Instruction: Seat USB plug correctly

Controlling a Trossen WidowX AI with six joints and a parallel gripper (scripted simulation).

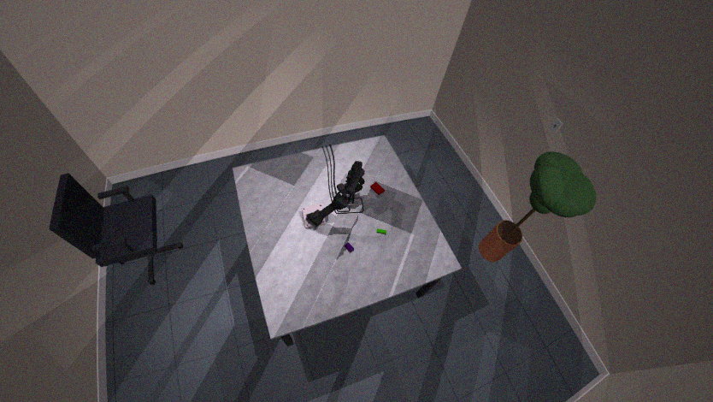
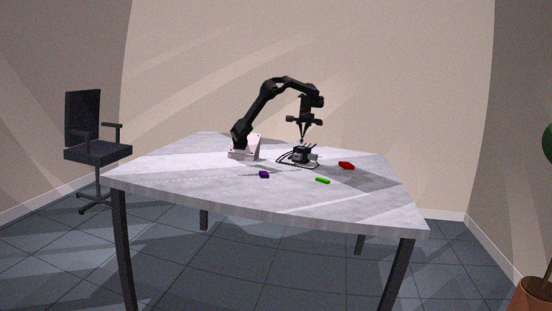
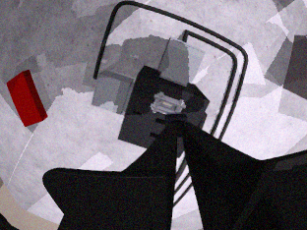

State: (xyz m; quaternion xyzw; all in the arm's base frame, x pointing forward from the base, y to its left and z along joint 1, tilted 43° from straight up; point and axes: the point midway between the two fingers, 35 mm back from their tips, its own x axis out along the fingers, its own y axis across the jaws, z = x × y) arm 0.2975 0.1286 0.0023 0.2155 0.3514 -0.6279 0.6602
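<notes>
Right now the grey USB plug is 20 mm below my gripper tip. Also, from my gripper tip: green block 290 mm to the right, 140 mm ahead, 130 mm below; then red block 250 mm ahead, 120 mm below, 50 mm to the left; then USB socket 70 mm below, 10 mm to the left.
</notes>
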